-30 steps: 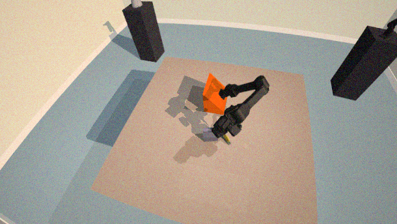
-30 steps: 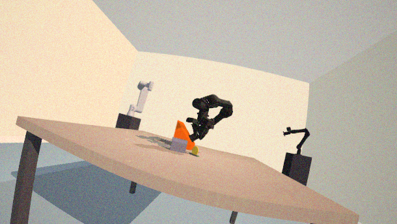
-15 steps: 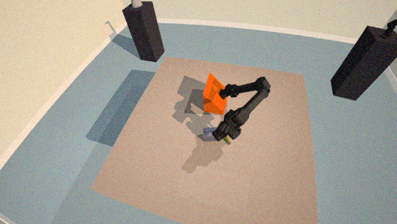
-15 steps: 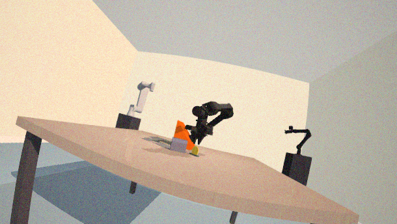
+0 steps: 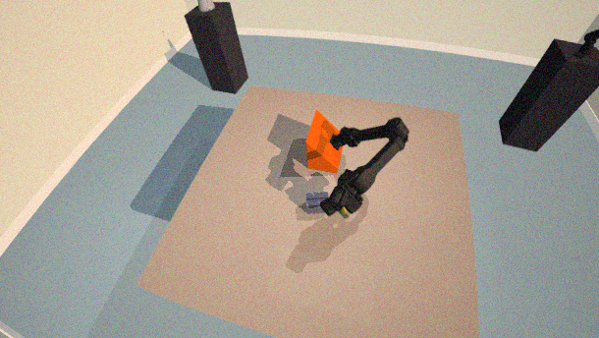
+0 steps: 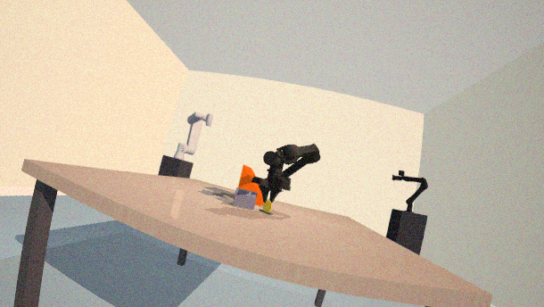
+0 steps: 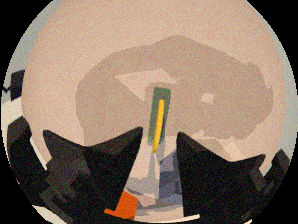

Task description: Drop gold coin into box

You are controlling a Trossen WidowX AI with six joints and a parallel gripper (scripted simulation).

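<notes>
Now: the gold coin 1 cm below my gripper tip.
</notes>
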